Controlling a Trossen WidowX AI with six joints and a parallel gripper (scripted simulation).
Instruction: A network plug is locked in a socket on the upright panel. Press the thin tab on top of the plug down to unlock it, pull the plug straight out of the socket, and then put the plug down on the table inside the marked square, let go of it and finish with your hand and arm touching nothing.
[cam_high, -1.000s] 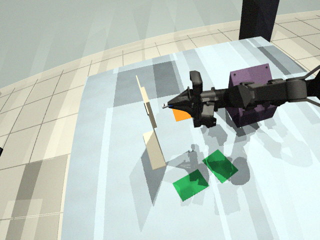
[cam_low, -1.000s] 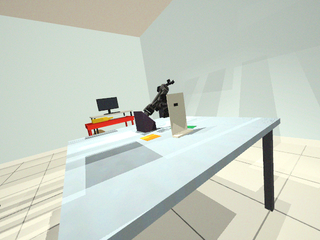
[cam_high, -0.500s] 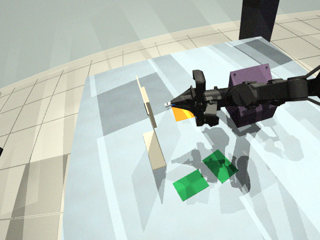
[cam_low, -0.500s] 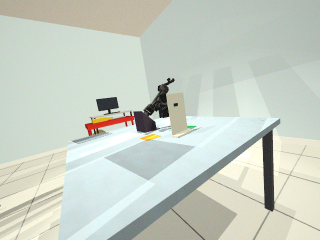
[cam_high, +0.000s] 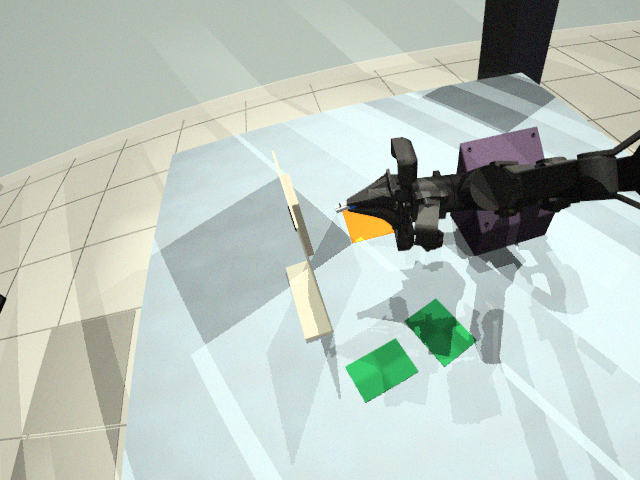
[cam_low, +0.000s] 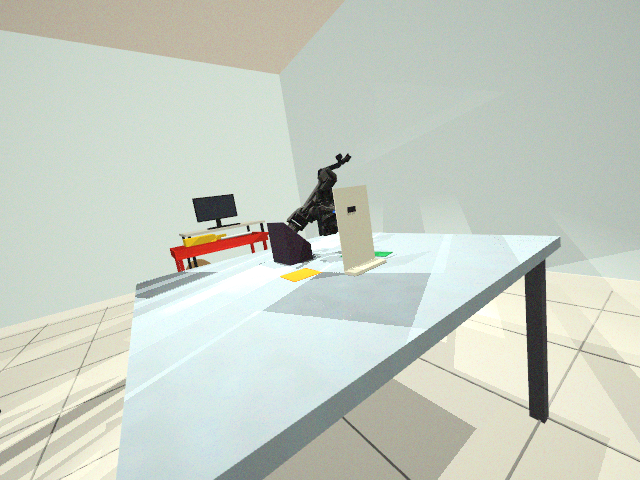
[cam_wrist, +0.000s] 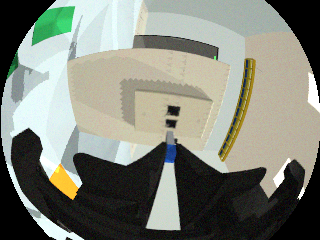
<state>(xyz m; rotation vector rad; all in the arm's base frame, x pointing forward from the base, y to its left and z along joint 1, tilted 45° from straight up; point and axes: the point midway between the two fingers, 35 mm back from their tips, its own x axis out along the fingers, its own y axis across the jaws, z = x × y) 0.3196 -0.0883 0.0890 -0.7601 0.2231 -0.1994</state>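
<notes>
The orange square patch lies 9 cm behind my gripper tip, 15 cm to the right of it and 21 cm below it. Also, from my gripper tip: blue network plug (right at my gripper tip); beige panel (9 cm ahead, 8 cm below).
</notes>
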